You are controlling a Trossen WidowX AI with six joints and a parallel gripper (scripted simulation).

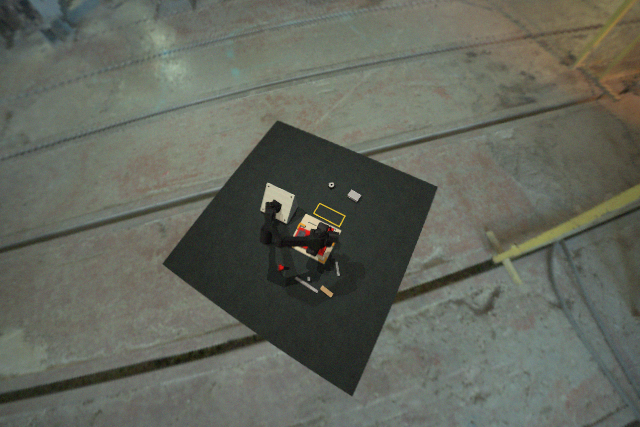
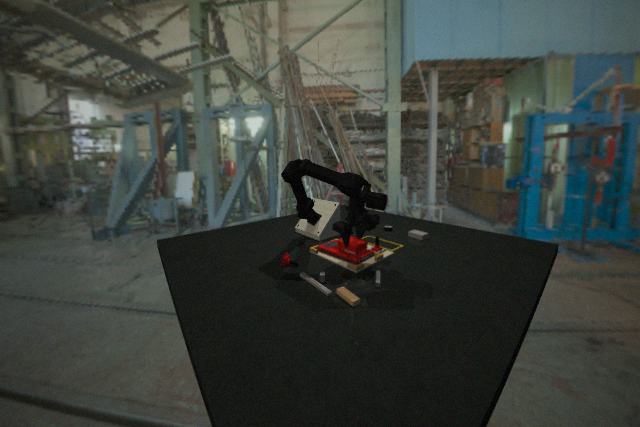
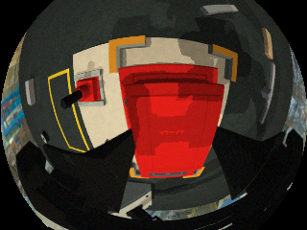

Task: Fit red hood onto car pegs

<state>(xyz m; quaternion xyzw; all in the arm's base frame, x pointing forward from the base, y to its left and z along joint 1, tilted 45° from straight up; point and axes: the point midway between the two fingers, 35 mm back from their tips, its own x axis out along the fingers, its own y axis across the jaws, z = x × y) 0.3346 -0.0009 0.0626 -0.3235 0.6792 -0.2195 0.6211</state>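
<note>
My gripper tip is right at the red hood. Also, from my gripper tip: grey bar (230 mm to the right, 80 mm ahead, 50 mm below); then grey engine block (30 mm below); then beige jig (40 mm below, 30 mm behind, 10 mm to the left).
</note>
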